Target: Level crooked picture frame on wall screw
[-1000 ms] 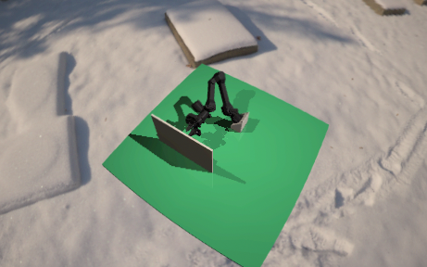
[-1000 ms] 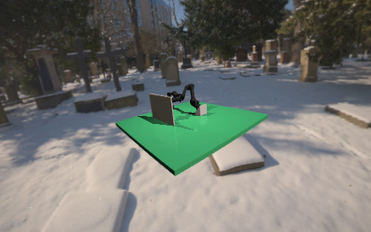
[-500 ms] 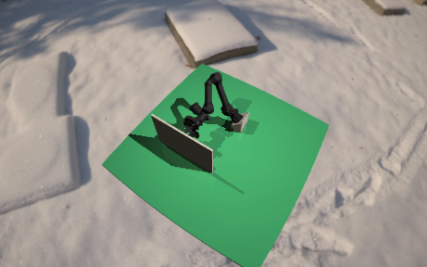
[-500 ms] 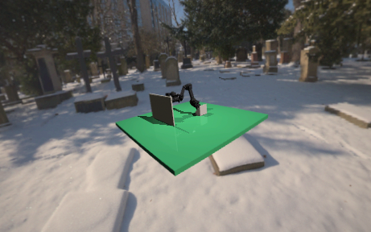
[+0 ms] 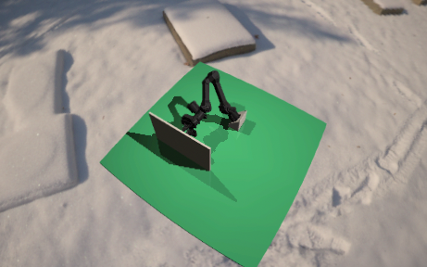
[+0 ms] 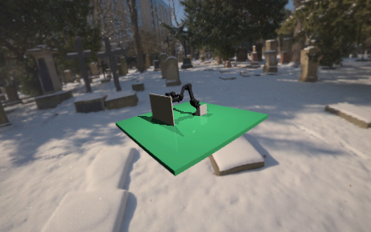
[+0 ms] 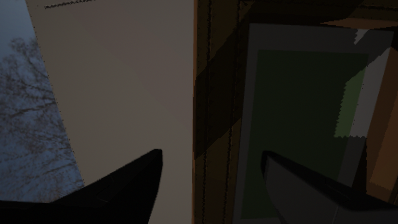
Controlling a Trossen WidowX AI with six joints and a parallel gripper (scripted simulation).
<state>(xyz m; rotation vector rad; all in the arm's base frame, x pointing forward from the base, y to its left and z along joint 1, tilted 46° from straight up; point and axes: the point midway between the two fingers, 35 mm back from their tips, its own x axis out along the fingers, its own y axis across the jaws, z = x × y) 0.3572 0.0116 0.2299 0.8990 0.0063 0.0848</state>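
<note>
My gripper tip is now 5 cm above the picture frame, 1 cm to the right of it and 1 cm short of it. Round my gripper tip: wall panel 6 cm below, 2 cm ahead, 1 cm to the right.
</note>
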